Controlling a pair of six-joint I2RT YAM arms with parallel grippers.
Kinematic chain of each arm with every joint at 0, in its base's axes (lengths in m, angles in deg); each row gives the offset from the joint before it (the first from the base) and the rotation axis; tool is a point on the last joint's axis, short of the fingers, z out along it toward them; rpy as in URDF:
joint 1: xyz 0 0 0.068 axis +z
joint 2: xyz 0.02 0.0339 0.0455 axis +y
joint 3: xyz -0.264 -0.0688 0 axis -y
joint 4: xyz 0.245 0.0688 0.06 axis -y
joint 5: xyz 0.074 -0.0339 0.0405 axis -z
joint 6: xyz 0.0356 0 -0.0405 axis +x
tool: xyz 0 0 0 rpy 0 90 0
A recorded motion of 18 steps. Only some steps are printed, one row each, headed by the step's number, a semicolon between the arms.
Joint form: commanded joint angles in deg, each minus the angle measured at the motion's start. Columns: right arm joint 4, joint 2, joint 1, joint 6, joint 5, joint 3; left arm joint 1, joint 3, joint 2, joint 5, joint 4, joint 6.
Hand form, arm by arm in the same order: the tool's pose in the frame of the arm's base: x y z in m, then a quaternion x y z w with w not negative. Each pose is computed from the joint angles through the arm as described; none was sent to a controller.
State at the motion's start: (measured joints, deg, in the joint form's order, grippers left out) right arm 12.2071 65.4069 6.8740 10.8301 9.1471 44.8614; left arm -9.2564 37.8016 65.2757 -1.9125 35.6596 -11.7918
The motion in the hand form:
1: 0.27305 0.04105 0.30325 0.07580 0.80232 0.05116 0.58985; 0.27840 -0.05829 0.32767 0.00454 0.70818 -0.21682 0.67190
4: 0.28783 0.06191 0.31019 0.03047 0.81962 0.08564 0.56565; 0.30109 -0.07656 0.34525 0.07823 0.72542 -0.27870 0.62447
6: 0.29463 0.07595 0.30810 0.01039 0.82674 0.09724 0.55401; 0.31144 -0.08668 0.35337 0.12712 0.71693 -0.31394 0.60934
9: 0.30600 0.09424 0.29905 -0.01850 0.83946 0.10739 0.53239; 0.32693 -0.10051 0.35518 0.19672 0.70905 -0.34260 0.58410
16: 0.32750 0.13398 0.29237 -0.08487 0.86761 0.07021 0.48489; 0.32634 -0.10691 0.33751 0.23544 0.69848 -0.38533 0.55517
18: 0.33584 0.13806 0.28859 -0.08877 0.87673 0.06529 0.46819; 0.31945 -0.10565 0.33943 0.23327 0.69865 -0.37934 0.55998
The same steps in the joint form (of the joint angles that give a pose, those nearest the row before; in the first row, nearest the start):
1: -11.14 2.53 2.93 2.62 0.62 4.35; -1.65 10.08 3.60 9.26 -14.85 -5.70
4: -14.92 6.98 5.99 2.12 -3.16 9.92; -2.99 19.73 9.60 19.83 -22.22 -4.90
6: -15.58 9.46 8.22 2.00 -3.70 11.72; -3.70 23.80 12.64 26.22 -23.14 -3.85
9: -16.23 13.62 10.75 1.35 -4.63 13.90; -4.69 28.73 17.26 33.75 -25.25 -0.13
16: -23.82 22.44 16.16 -3.36 -1.29 22.94; -5.16 25.93 18.37 40.72 -22.12 -0.34
18: -26.03 24.97 16.24 -3.45 -1.33 25.40; -5.32 24.85 16.71 39.75 -22.51 -0.06

